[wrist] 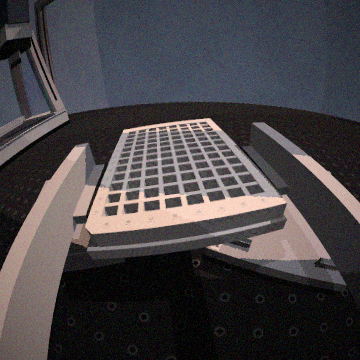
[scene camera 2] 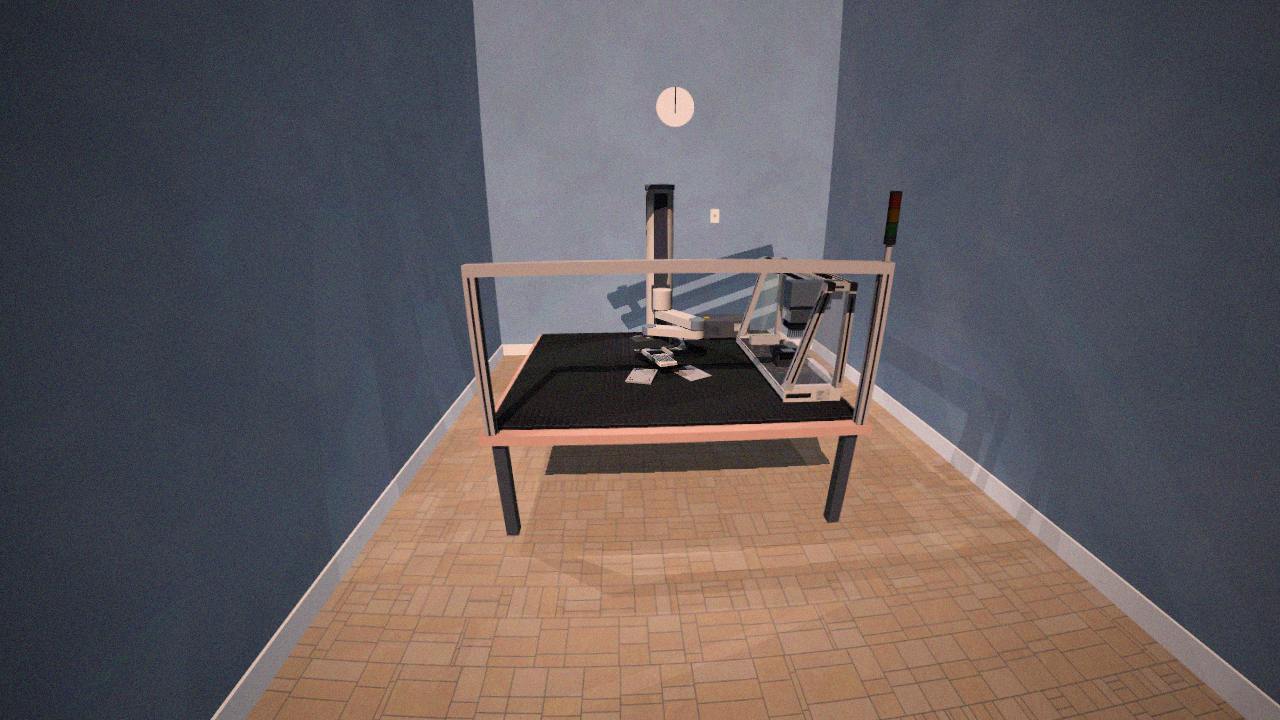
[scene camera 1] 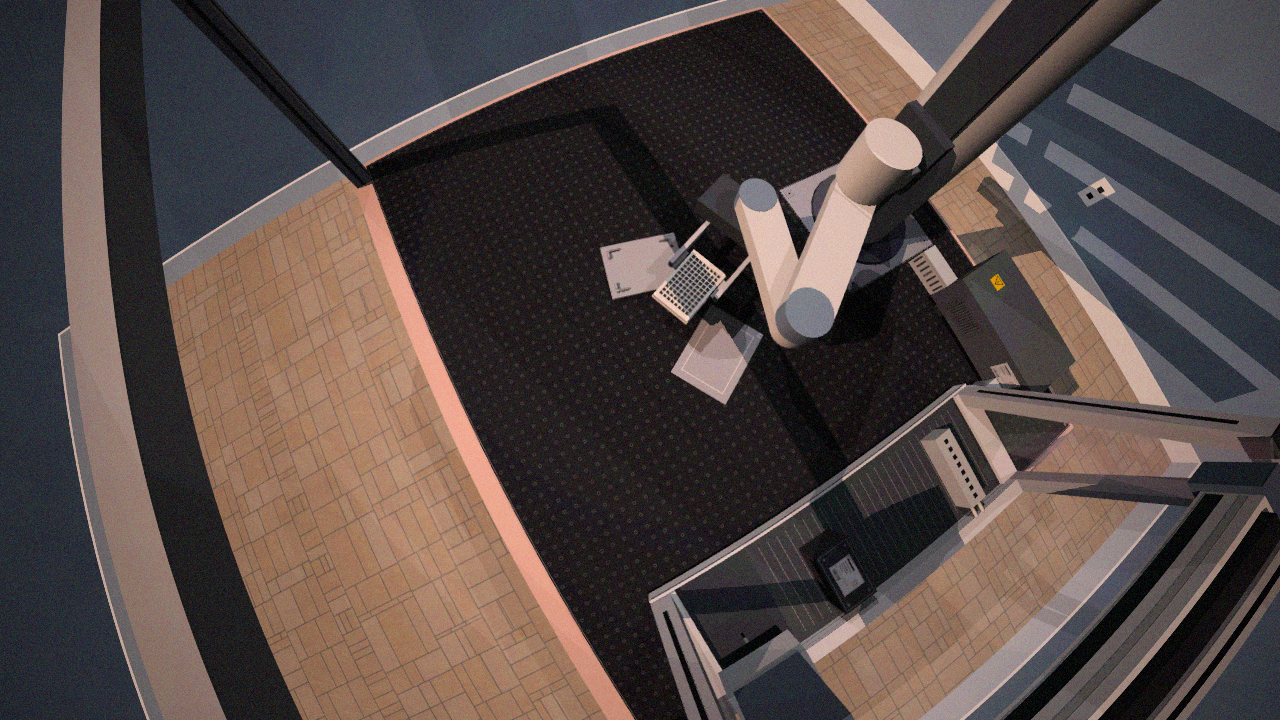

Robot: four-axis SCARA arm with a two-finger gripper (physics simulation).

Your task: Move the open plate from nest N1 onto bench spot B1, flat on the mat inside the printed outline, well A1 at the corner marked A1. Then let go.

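Frame: origin at the arm's base, x right, y ahead, z up, level; millimetres.
Seen in the pictures: gripper, fingertip midpoint: [wrist: 172, 144] [scene camera 2: 662, 357] [scene camera 1: 692, 281].
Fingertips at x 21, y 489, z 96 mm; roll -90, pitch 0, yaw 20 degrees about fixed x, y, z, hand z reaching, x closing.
A point is followed by its place in that frame.
The open plate [scene camera 1: 688, 288] @[x 14, y 501, z 89 mm] [scene camera 2: 660, 358] @[x 33, y 489, z 89 mm] [wrist: 175, 172] @[x 28, y 468, z 90 mm], pale with a grid of square wells, is held off the bench. My gripper [scene camera 1: 696, 279] @[x 21, y 489, z 96 mm] [wrist: 172, 144] @[x 21, y 489, z 96 mm] is shut on it, one finger along each long side. In scene camera 1 it overlaps the near corner of nest N1 [scene camera 1: 631, 268] @[x 127, y 561, z 24 mm] [scene camera 2: 640, 377] @[x 132, y 567, z 25 mm] [wrist: 295, 250] @[x 115, y 472, z 25 mm], a pale slab with dark corner brackets, which shows partly below right in the wrist view. The bench spot B1 mat [scene camera 1: 726, 368] @[x -150, y 496, z 15 mm] [scene camera 2: 693, 374] @[x -124, y 519, z 15 mm], with a thin printed outline, lies beside them with a shadow across it. The A1 mark is too small to read.
The arm [scene camera 1: 819, 259] @[x -86, y 344, z 257 mm] [scene camera 2: 671, 324] @[x -68, y 37, z 131 mm] reaches over the bench from its column. A dark grey box with a yellow label [scene camera 1: 1020, 313] @[x -385, y -130, z 127 mm] stands near it. A framed enclosure [scene camera 1: 805, 501] @[x -450, y 504, z 49 mm] [scene camera 2: 812, 392] @[x -576, y 850, z 55 mm] stands along one side, with a black block [scene camera 1: 841, 573] @[x -566, y 537, z 133 mm] inside. A frame [scene camera 2: 677, 266] @[x 28, y 1044, z 601 mm] rises at the bench edge.
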